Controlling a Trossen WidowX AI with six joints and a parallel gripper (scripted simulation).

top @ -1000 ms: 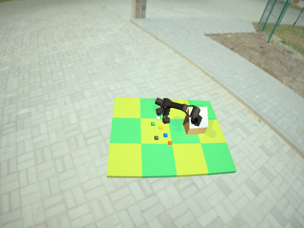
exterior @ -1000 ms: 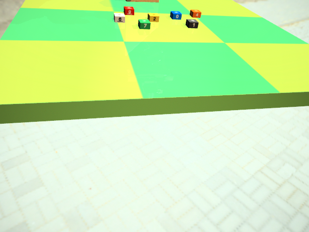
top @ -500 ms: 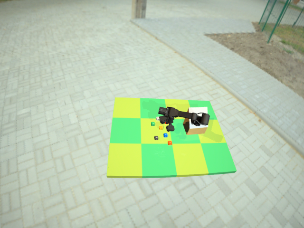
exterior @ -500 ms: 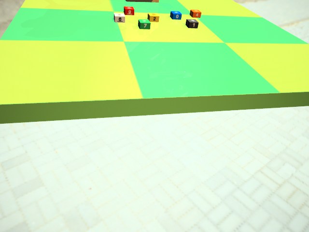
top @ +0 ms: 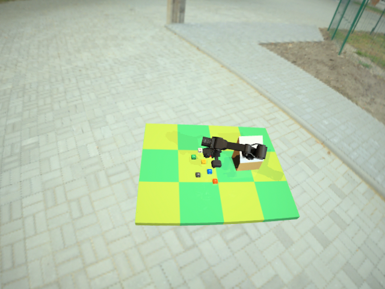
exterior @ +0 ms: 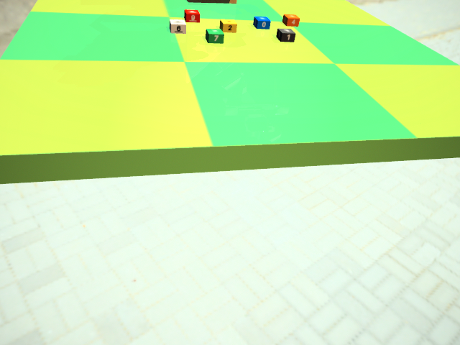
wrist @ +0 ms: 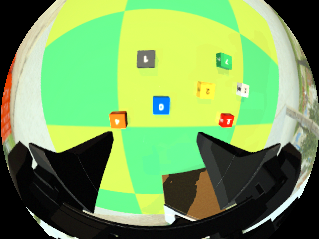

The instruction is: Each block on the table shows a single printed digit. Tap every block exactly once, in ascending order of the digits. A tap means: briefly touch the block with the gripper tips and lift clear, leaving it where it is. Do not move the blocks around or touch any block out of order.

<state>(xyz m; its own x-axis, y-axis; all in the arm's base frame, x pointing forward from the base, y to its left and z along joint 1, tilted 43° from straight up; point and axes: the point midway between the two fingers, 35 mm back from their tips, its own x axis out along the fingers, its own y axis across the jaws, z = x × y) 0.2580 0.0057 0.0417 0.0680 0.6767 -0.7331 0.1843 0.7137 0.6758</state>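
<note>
The blue block is 10 mm to the right of my gripper tip and 120 mm below it. The rest, counted from my gripper tip: yellow block: 20 mm ahead, 110 mm to the right, 120 mm below; then orange block: 20 mm behind, 70 mm to the left, 120 mm below; then black block: 90 mm ahead, 120 mm below.
</note>
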